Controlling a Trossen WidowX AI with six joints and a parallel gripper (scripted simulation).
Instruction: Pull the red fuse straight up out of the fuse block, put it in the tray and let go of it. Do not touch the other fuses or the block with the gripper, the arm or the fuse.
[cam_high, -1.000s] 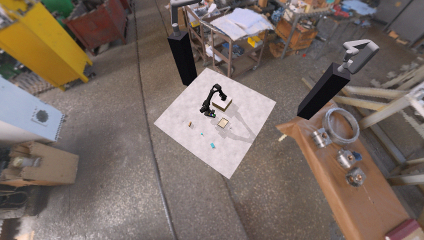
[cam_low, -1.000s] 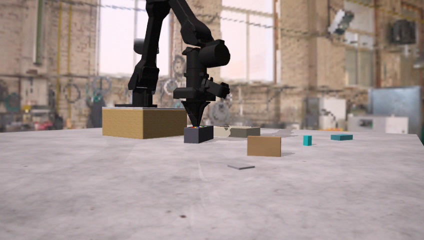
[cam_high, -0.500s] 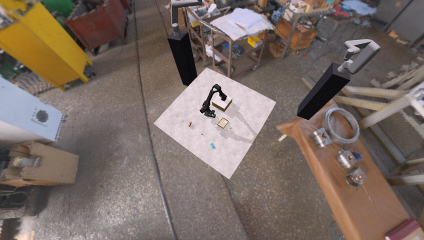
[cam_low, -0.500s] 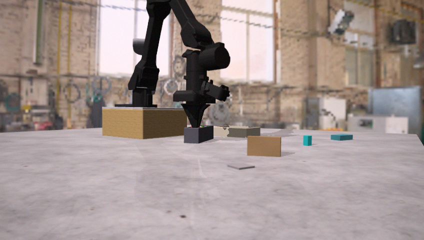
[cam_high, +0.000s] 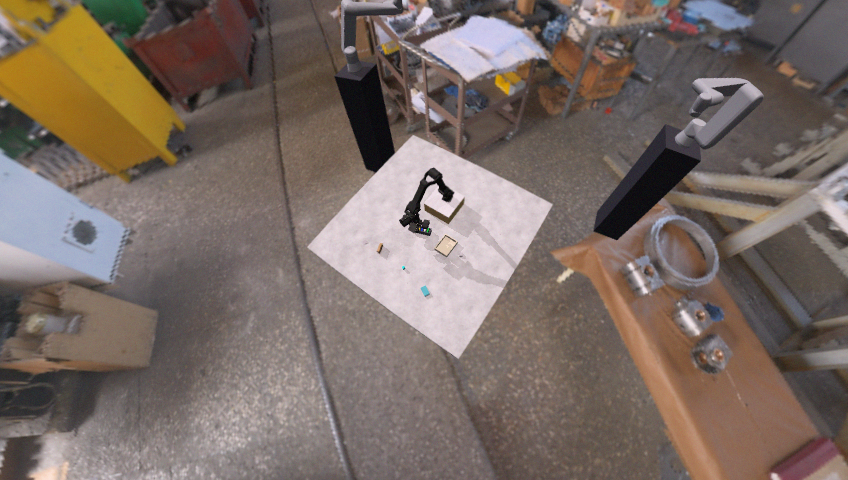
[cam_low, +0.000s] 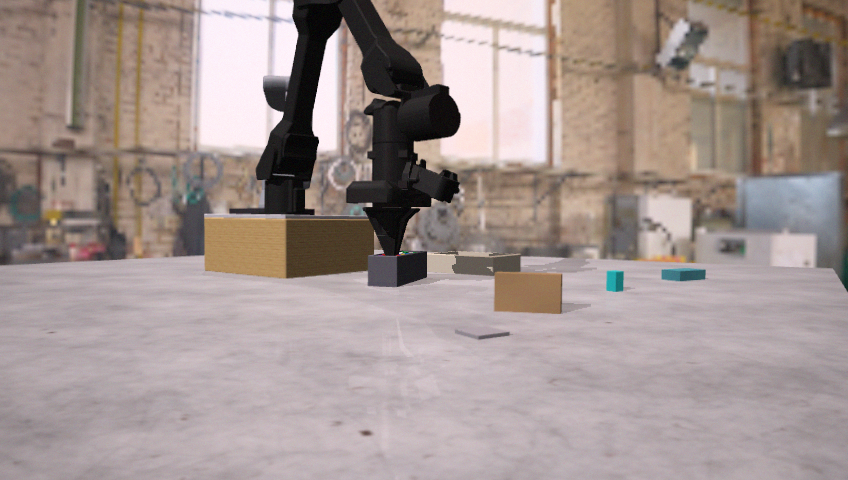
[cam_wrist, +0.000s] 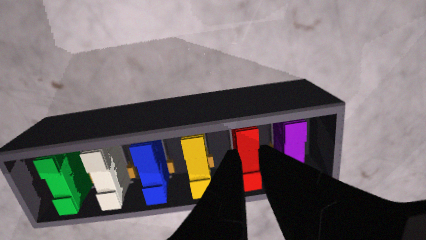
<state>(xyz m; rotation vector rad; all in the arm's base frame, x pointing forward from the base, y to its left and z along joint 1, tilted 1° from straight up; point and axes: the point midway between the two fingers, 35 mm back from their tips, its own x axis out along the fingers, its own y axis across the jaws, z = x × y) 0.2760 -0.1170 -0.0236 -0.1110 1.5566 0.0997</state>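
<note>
Now: gripper tip 2 cm to the left of the purple fuse and 1 cm above it. Also, from my gripper tip: yellow fuse 2 cm to the left, 1 cm below; then red fuse 1 cm below; then beige tray 4 cm ahead, 24 cm to the left, 3 cm below.
</note>
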